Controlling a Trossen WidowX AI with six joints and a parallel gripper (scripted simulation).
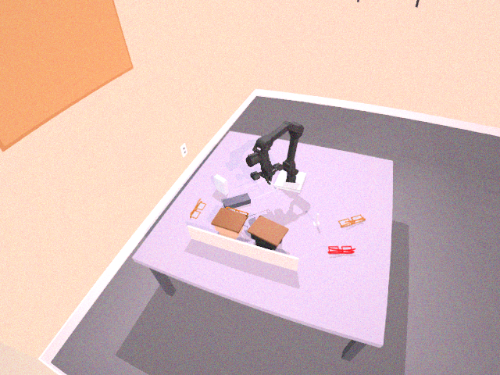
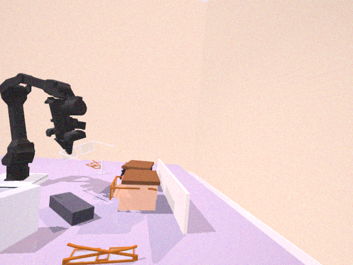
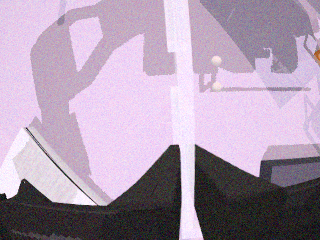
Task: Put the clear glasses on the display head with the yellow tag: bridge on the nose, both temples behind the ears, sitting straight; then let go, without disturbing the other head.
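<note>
Now: gripper tip 260 mm short of the dark head, 50 mm to the right of it and 90 mm above it. The rest, counted from my gripper tip: tan head (230 mm ahead, 170 mm to the right, 90 mm below); then white box (50 mm behind, 320 mm to the right, 90 mm below); then white stand (120 mm ahead, 290 mm to the left, 120 mm below).
</note>
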